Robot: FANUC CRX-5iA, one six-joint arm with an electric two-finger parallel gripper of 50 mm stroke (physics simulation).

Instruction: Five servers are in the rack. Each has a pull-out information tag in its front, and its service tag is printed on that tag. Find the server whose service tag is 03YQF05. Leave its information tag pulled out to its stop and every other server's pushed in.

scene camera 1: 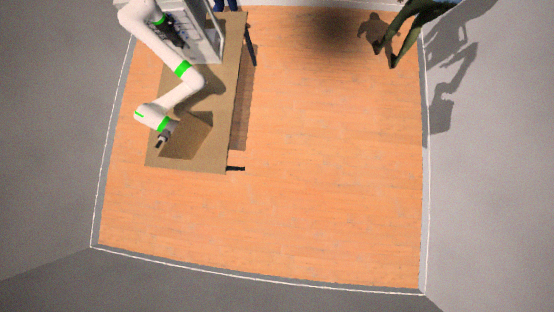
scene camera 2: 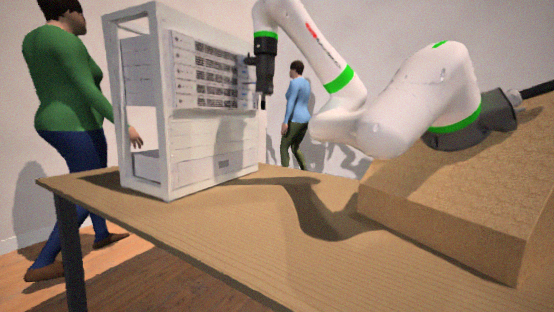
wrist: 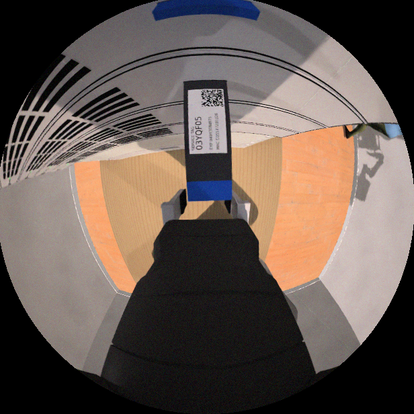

Scene:
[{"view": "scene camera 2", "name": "gripper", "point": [259, 109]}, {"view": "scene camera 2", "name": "white server rack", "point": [179, 62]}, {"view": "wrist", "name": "gripper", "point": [205, 196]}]

